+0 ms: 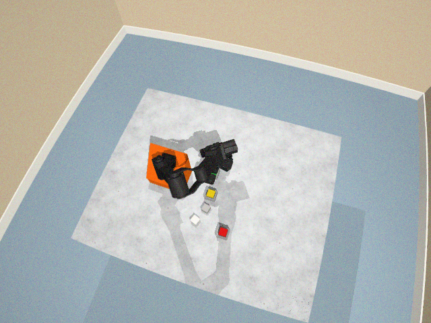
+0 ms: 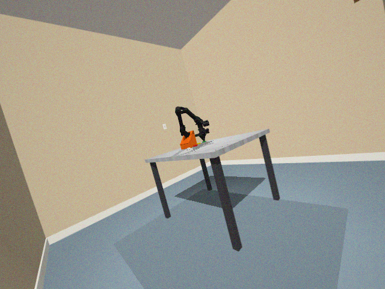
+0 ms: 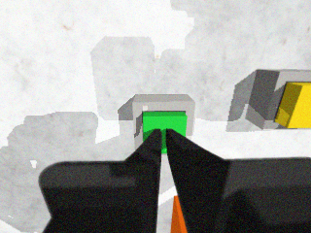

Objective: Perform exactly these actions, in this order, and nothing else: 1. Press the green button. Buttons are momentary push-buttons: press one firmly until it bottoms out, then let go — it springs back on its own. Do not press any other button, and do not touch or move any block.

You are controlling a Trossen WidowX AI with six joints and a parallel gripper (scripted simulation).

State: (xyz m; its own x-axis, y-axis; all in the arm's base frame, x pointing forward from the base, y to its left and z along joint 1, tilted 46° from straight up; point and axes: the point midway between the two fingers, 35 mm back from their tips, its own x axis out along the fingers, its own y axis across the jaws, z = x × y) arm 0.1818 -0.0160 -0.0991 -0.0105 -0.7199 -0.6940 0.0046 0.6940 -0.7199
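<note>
Now: gripper tip 10 mm above the green button. Also, from my gripper tip: white block: 10 mm behind, 240 mm to the right, 30 mm below; then grey block: 20 mm ahead, 180 mm to the right, 30 mm below; then yellow button: 20 mm ahead, 110 mm to the right.
</note>
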